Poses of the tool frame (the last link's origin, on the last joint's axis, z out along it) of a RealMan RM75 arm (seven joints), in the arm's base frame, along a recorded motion.
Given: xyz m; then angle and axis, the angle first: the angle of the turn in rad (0 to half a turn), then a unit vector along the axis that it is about.
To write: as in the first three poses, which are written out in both.
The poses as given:
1: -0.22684 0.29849 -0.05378 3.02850 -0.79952 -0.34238 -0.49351
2: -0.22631 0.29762 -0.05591 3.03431 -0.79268 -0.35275 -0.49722
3: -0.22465 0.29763 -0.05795 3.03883 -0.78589 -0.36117 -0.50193
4: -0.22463 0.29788 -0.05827 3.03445 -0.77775 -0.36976 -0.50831
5: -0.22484 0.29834 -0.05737 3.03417 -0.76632 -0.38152 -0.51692
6: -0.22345 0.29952 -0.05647 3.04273 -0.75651 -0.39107 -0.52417
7: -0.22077 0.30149 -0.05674 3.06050 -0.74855 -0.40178 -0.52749
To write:
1: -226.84 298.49 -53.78 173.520 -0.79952 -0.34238 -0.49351
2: -226.31 297.62 -55.91 173.853 -0.79268 -0.35275 -0.49722
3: -224.65 297.63 -57.95 174.112 -0.78589 -0.36117 -0.50193
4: -224.63 297.88 -58.27 173.861 -0.77775 -0.36976 -0.50831
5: -224.84 298.34 -57.37 173.845 -0.76632 -0.38152 -0.51692
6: -223.45 299.52 -56.47 174.336 -0.75651 -0.39107 -0.52417
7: -220.77 301.49 -56.74 175.354 -0.74855 -0.40178 -0.52749
